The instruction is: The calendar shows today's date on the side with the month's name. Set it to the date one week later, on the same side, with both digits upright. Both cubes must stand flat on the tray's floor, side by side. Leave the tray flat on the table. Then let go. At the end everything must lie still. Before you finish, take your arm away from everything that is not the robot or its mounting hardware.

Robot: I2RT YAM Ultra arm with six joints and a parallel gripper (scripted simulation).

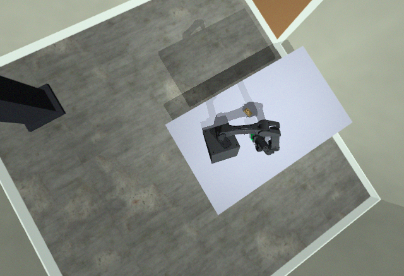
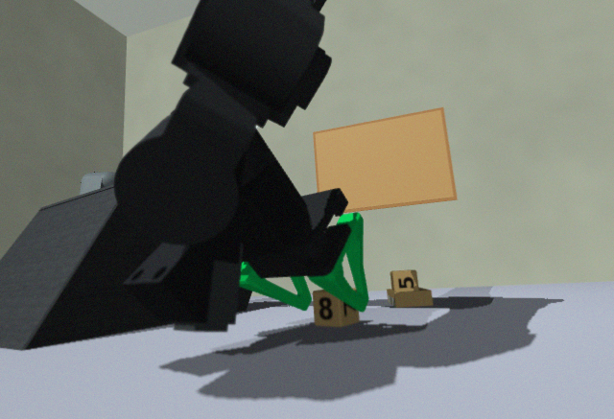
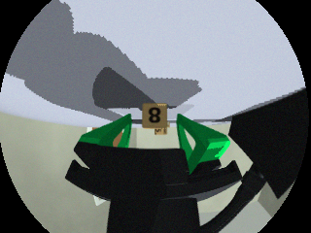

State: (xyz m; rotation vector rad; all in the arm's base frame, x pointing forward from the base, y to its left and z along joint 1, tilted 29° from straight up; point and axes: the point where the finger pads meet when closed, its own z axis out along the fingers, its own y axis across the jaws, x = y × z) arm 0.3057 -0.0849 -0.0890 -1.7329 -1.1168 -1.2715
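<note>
The wooden cube is 10 mm to the left of my hand and 10 mm below it. Also, from my hand: wooden tray 50 mm ahead, 170 mm to the left, 10 mm below.
</note>
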